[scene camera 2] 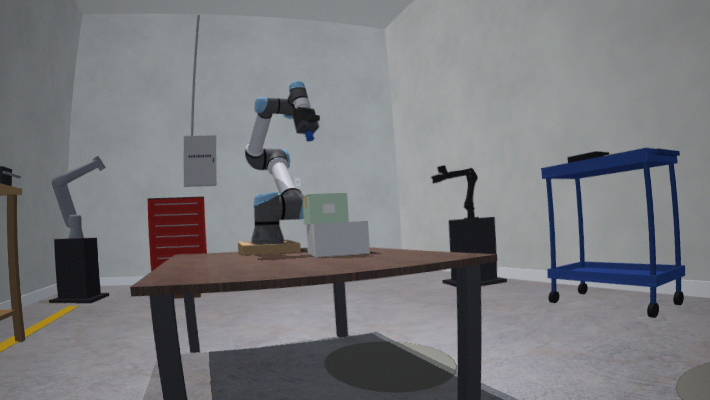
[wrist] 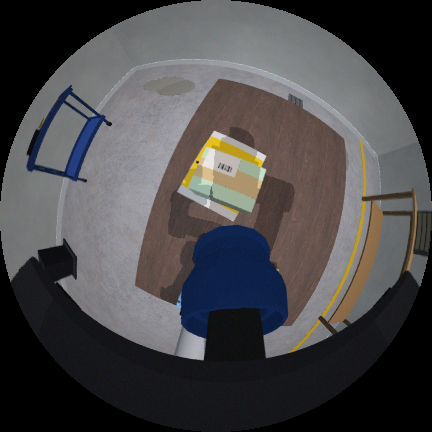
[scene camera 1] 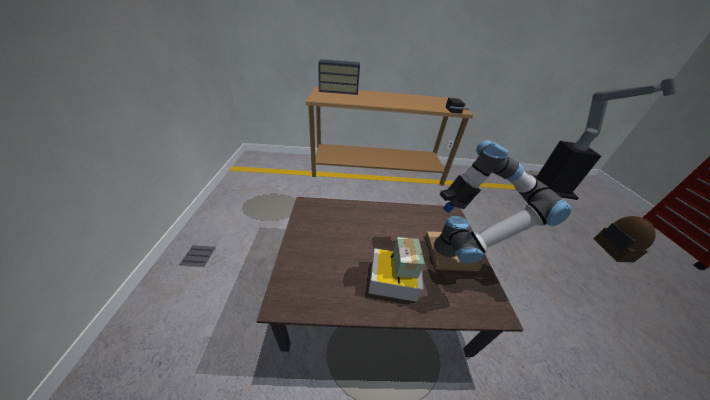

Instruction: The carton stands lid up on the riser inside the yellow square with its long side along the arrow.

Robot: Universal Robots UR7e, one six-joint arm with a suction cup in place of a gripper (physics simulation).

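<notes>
The carton (scene camera 1: 409, 257) (scene camera 2: 326, 208) (wrist: 227, 180) is pale green, with tan tape and a barcode label on top. It stands upright on the grey-white riser (scene camera 1: 395, 291) (scene camera 2: 338, 239) (wrist: 220, 209), close to one side. In scene camera 2 its left edge lies at or slightly past the riser's left edge. The yellow square (scene camera 1: 384, 265) (wrist: 225, 148) shows around part of it; the rest is covered. Small black parts of the arrow (scene camera 1: 399, 280) (wrist: 197, 162) show beside the carton; its direction is unclear. My suction gripper (scene camera 1: 448, 207) (scene camera 2: 310, 136) (wrist: 231, 245) is open and empty, high above the table, apart from the carton.
The riser stands on the brown table (scene camera 1: 320, 250) (scene camera 2: 380, 265) (wrist: 310, 200). The arm's base stands on a wooden plate (scene camera 1: 432, 250) (scene camera 2: 245, 248) beside the riser. A wooden workbench (scene camera 1: 390, 101) stands behind. A blue cart (scene camera 2: 607, 161) stands beyond the table.
</notes>
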